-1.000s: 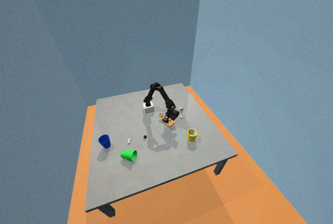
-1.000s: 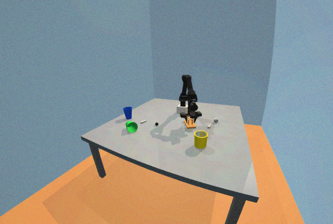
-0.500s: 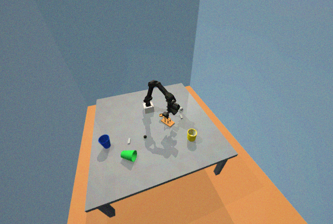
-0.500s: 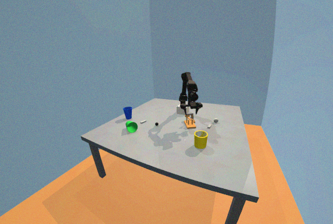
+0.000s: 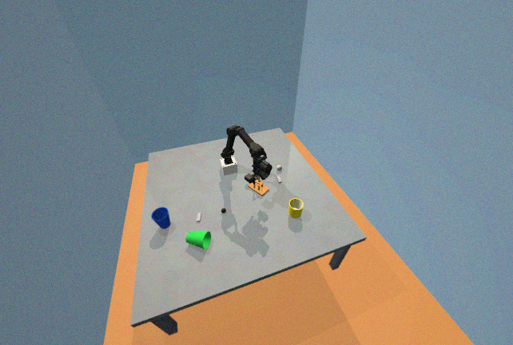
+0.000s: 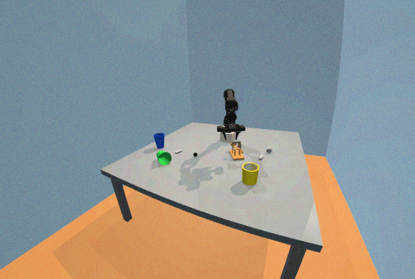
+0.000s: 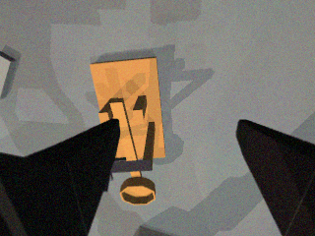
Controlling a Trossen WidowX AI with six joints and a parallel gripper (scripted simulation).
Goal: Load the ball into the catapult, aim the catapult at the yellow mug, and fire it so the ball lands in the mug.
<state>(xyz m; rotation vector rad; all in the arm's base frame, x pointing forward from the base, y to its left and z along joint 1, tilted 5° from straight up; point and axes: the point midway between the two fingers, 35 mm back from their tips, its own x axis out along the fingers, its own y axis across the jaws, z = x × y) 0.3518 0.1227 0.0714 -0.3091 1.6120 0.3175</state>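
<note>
Right now my gripper tip is 4 cm short of the black ball, 26 cm to the left of it and 13 cm above it. From my gripper tip the other things lie so: orange catapult (11 cm behind, 2 cm to the left, 10 cm below); yellow mug (22 cm ahead, 17 cm to the left, 12 cm below); pale grey ball (19 cm behind, 26 cm to the left, 13 cm below).
</note>
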